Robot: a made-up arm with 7 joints. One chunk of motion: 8 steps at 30 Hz.
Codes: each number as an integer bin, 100 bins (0 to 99) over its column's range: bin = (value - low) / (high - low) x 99, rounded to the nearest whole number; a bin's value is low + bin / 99 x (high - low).
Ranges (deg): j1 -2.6..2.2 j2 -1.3..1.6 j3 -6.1..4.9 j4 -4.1..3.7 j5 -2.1..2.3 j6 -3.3..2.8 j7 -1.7..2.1
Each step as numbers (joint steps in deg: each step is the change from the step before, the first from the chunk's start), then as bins.
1 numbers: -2.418 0.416 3.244 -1.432 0.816 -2.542 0.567
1 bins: 4 59 84 34 66 12 59
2 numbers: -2.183 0.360 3.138 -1.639 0.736 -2.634 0.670
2 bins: 9 57 83 31 64 11 62
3 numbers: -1.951 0.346 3.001 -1.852 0.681 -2.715 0.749
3 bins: 13 56 82 29 63 9 64
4 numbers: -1.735 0.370 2.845 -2.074 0.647 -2.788 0.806
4 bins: 18 57 81 26 62 8 65
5 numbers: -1.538 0.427 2.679 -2.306 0.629 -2.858 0.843
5 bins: 22 59 79 23 61 7 66
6 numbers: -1.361 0.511 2.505 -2.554 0.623 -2.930 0.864
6 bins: 26 62 77 20 61 6 67
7 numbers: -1.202 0.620 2.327 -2.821 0.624 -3.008 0.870
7 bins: 29 66 76 16 61 5 67
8 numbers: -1.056 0.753 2.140 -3.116 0.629 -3.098 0.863
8 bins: 32 70 74 12 61 3 67
